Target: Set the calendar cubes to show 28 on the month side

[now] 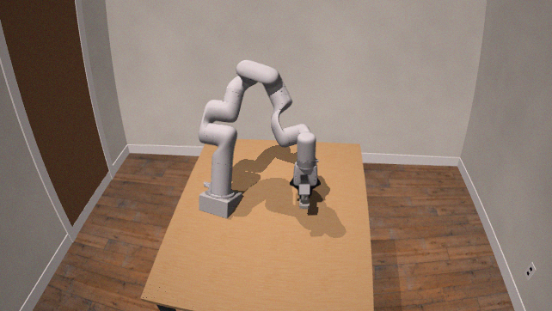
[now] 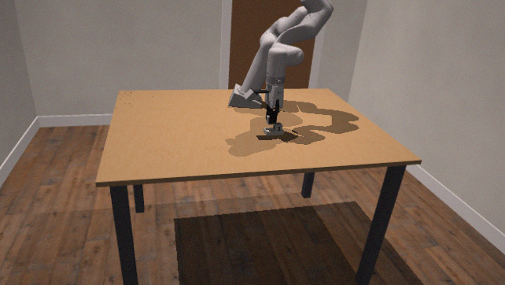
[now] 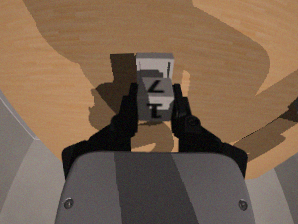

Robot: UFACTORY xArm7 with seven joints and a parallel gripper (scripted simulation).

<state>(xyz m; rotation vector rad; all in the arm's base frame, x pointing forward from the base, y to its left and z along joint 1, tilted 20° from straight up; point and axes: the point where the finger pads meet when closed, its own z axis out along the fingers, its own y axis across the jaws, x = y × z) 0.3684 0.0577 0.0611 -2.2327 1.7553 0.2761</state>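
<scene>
Now: the grey calendar tray 1 cm behind my hand, 2 cm to the left of it and 7 cm below it.
</scene>
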